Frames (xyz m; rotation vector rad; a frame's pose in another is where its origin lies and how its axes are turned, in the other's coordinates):
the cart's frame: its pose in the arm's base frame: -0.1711 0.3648 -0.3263 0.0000 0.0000 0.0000
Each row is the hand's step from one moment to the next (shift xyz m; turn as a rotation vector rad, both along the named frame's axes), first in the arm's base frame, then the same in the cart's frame.
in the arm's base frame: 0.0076 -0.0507 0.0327 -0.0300 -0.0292 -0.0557
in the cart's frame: 0.0076 -0.0507 0.0327 -0.0300 -0.0292 -0.0557
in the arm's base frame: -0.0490 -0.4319 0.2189 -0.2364 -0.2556 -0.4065
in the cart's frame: -0.0490 -0.4319 0.2189 -0.2364 -0.2556 -0.4065
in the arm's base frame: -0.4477 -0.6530 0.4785 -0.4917 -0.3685 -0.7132
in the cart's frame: -0.4477 -0.6530 0.4785 -0.4917 -0.3685 -0.7132
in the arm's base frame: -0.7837 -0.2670 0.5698 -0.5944 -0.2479 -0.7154
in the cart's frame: -0.7837 -0.2670 0.5698 -0.5944 -0.2479 -0.7154
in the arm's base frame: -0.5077 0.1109 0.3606 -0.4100 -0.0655 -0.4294
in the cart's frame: -0.5077 0.1109 0.3606 -0.4100 -0.0655 -0.4294
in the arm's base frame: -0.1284 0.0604 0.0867 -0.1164 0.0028 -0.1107
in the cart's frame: -0.1284 0.0604 0.0867 -0.1164 0.0028 -0.1107
